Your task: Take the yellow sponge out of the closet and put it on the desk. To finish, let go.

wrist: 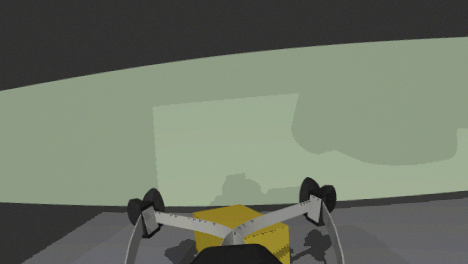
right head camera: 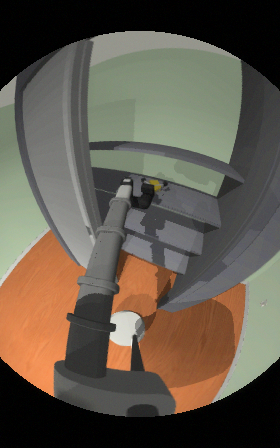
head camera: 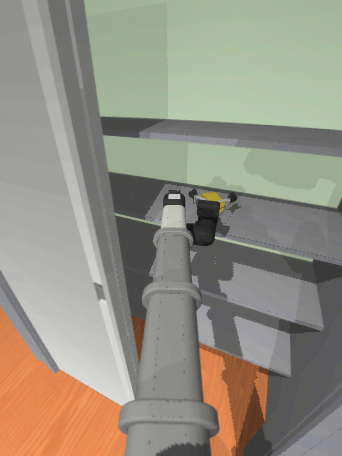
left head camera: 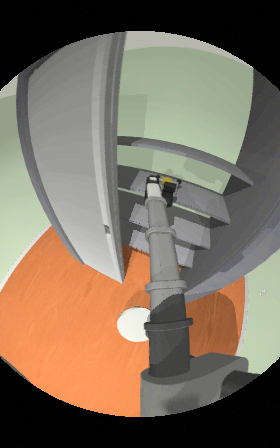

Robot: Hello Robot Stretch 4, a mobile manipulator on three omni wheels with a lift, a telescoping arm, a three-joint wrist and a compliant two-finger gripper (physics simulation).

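Pixels of known places: gripper, fingertip midpoint: [wrist: 232, 199] [right head camera: 154, 180] [head camera: 212, 193] [left head camera: 168, 177]; robot's base at its link origin: [right head camera: 125, 327] [left head camera: 135, 323].
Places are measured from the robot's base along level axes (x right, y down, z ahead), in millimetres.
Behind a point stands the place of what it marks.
Note:
The yellow sponge [head camera: 212, 196] @[z 914, x 156, y -1160 mm] [left head camera: 167, 180] @[z 895, x 154, y -1159 mm] [right head camera: 156, 185] @[z 858, x 167, y -1159 mm] [wrist: 215, 215] @[z 925, x 139, y -1160 mm] is a block on a grey closet shelf [head camera: 285, 227] @[z 753, x 403, y -1115 mm] [left head camera: 210, 202] @[z 739, x 470, y -1115 mm] [right head camera: 200, 205] @[z 734, x 471, y -1115 mm] [wrist: 395, 222] @[z 910, x 377, y -1115 mm], below the top shelf in view. My gripper [head camera: 213, 195] @[z 885, x 150, y -1187 mm] [wrist: 232, 199] @[z 885, x 150, y -1187 mm] is open, its two dark fingertips wide apart to the left and right of the sponge, with a gap on both sides. In the wrist view the finger strips and the black gripper body hide part of the sponge. How high the fingertips are over the shelf is hard to tell. The desk does not show.
A higher shelf [head camera: 240, 137] @[z 736, x 183, y -1420 mm] [left head camera: 185, 151] @[z 752, x 179, y -1420 mm] crosses behind and above the gripper. More shelves [head camera: 255, 302] @[z 665, x 334, y -811 mm] lie below. A tall grey closet door [head camera: 45, 200] @[z 567, x -320, y -1299 mm] stands left of the arm [head camera: 172, 345] @[z 219, x 2, y -1297 mm]. A white disc [left head camera: 133, 324] @[z -3, x -33, y -187 mm] [right head camera: 126, 327] @[z 10, x 20, y -187 mm] lies on the wooden floor [left head camera: 65, 320] @[z -120, x -863, y 28 mm].

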